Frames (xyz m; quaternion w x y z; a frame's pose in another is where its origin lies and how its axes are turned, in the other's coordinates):
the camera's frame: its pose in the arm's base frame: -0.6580 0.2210 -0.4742 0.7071 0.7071 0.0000 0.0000
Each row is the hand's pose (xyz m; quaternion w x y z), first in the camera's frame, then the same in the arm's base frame.
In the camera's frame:
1: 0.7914 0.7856 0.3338 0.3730 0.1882 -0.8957 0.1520
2: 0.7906 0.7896 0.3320 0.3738 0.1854 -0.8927 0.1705
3: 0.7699 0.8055 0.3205 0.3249 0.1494 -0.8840 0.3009
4: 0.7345 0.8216 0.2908 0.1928 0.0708 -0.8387 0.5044
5: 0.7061 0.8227 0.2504 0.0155 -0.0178 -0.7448 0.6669
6: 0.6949 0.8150 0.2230 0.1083 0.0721 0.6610 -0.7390
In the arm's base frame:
1: 0.1334 -0.1128 0.3114 0.1307 0.3968 -0.7409 -0.5259
2: 0.1326 -0.1110 0.3154 0.1332 0.3954 -0.7518 -0.5107
3: 0.1119 -0.0995 0.3313 0.1241 0.3354 -0.8379 -0.4123
4: 0.0765 -0.0698 0.3474 0.0863 0.1864 -0.9497 -0.2364
5: 0.0481 -0.0294 0.3485 0.0235 -0.0016 -0.9982 -0.0551
6: 0.0369 -0.0020 0.3408 0.0256 0.1276 0.9900 -0.0552

